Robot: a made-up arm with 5 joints.
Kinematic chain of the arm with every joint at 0, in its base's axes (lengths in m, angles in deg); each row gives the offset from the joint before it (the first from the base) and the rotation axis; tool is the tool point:
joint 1: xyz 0 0 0.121 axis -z
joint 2: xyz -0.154 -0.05 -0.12 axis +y
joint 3: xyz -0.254 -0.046 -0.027 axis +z
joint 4: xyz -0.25 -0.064 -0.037 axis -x
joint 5: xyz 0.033 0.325 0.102 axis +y
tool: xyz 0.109 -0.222 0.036
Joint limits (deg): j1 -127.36..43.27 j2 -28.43..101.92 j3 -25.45..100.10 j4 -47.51..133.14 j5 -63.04..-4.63
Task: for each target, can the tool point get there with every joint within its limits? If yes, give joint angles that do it. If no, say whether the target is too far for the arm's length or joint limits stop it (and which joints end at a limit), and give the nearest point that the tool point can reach.
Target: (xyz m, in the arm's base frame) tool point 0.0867 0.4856 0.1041
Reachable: no: joint limits stop it (at a limit: joint 1, joint 2, joint 5) | nearest point 0.2082 0.2347 0.1729 | short by 0.287 m
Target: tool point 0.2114 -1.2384 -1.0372
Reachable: no: too far | nearest point 0.0931 -0.5455 -0.3721 | short by 0.968 m
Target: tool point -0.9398 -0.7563 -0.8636
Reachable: no: too far | nearest point -0.4500 -0.3621 -0.3447 | short by 0.815 m
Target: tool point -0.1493 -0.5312 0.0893
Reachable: yes | joints -75.97 0.29 -4.71 19.89 -37.64
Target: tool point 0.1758 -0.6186 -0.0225
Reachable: yes | joints -99.95 -4.14 34.50 44.74 -49.95
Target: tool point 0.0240 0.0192 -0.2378
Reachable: no: joint limits stop it (at a limit: joint 1, joint 2, joint 3, joint 4, joint 5) | nearest point 0.2946 -0.0550 -0.3084 | short by 0.289 m
